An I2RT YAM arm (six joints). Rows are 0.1 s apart.
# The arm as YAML. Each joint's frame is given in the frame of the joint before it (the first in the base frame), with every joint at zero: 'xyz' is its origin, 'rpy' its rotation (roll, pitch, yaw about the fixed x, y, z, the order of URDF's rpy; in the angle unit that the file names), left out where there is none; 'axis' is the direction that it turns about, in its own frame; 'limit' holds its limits. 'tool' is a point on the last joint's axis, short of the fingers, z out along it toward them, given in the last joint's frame.
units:
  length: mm
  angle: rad
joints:
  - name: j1
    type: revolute
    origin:
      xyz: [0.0, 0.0, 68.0]
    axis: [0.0, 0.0, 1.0]
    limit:
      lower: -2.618
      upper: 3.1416
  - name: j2
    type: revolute
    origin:
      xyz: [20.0, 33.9, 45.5]
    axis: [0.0, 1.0, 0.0]
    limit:
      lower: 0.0
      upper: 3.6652
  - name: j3
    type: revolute
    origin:
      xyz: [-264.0, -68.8, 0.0]
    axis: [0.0, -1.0, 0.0]
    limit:
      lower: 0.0
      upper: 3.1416
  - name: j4
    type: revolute
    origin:
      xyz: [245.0, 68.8, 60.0]
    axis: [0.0, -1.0, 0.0]
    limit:
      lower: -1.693
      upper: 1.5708
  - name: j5
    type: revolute
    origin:
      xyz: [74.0, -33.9, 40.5]
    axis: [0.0, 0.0, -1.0]
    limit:
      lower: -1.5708
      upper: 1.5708
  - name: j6
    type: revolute
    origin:
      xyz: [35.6, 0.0, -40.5]
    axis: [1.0, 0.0, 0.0]
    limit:
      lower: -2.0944
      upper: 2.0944
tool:
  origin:
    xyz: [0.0, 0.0, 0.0]
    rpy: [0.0, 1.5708, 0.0]
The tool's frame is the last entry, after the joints.
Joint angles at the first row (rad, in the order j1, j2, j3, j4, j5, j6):
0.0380, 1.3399, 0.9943, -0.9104, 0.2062, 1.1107
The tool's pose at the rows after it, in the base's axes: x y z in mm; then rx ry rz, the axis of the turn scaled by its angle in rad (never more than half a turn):
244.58 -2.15 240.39 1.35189 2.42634 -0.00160
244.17 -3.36 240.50 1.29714 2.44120 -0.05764
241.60 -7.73 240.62 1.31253 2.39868 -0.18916
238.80 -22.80 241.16 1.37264 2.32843 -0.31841
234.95 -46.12 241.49 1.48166 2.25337 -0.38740
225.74 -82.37 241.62 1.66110 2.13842 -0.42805
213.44 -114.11 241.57 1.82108 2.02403 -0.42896
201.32 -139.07 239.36 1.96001 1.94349 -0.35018
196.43 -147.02 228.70 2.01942 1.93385 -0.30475
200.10 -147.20 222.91 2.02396 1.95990 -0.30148
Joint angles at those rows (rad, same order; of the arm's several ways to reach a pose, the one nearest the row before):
0.0174, 1.3399, 0.9943, -0.9074, 0.1806, 1.0050
0.0173, 1.3399, 0.9943, -0.9108, 0.2150, 0.9600
0.0132, 1.3399, 0.9943, -0.9333, 0.3115, 0.9684
-0.0376, 1.3399, 0.9943, -0.9497, 0.3985, 0.9718
-0.1318, 1.3399, 0.9943, -0.9535, 0.4301, 0.9718
-0.2882, 1.3403, 0.9943, -0.9455, 0.4290, 0.9714
-0.4332, 1.3407, 0.9939, -0.9291, 0.4034, 0.9714
-0.5586, 1.3476, 0.9932, -0.9123, 0.3206, 0.9711
-0.6033, 1.3624, 0.9661, -0.8879, 0.2737, 0.9711
-0.5964, 1.3869, 0.9649, -0.8833, 0.2668, 0.9707

